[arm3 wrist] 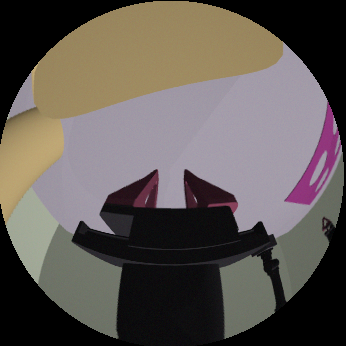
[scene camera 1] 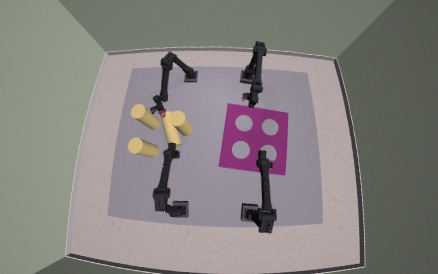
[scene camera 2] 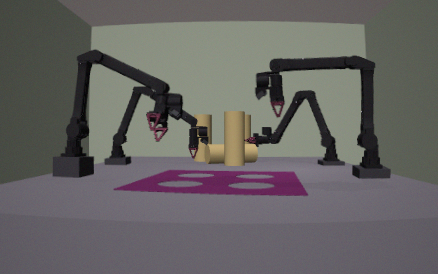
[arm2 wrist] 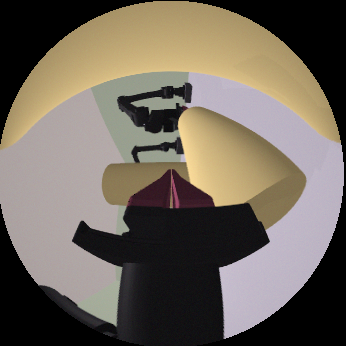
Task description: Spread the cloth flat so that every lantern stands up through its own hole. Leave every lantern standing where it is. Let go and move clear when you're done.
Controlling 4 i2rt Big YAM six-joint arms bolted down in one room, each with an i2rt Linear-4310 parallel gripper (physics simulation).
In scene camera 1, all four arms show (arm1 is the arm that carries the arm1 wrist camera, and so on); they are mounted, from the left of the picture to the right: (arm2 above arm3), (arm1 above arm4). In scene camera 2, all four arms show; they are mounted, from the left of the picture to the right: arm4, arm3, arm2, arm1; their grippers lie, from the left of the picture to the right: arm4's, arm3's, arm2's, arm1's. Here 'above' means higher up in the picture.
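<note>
A magenta cloth (arm3 wrist: 304,194) (scene camera 1: 256,138) (scene camera 2: 215,188) with several round holes lies flat, apart from the tan lanterns. Three lanterns (scene camera 1: 145,117) (scene camera 1: 142,147) (scene camera 1: 181,123) stand upright. Another lantern (scene camera 1: 172,133) (scene camera 2: 215,154) lies on its side between them. Arm2's gripper (arm2 wrist: 171,172) (scene camera 1: 162,113) (scene camera 2: 249,140) is shut and empty beside the lying lantern's upper end in scene camera 1. Arm3's gripper (arm3 wrist: 171,172) (scene camera 2: 193,156) is open near its other end. Arm4's gripper (scene camera 2: 157,134) is open above the cloth. Arm1's gripper (scene camera 2: 278,115) hangs high near the cloth's upper edge; its opening is unclear.
The arms' bases (scene camera 1: 191,76) (scene camera 1: 180,209) (scene camera 1: 249,212) stand around the grey-lilac mat (scene camera 1: 205,195). Arm4's forearm (scene camera 1: 266,195) partly hides a cloth hole in scene camera 1. A tan lantern (arm2 wrist: 165,40) (arm3 wrist: 160,60) looms close in both wrist views.
</note>
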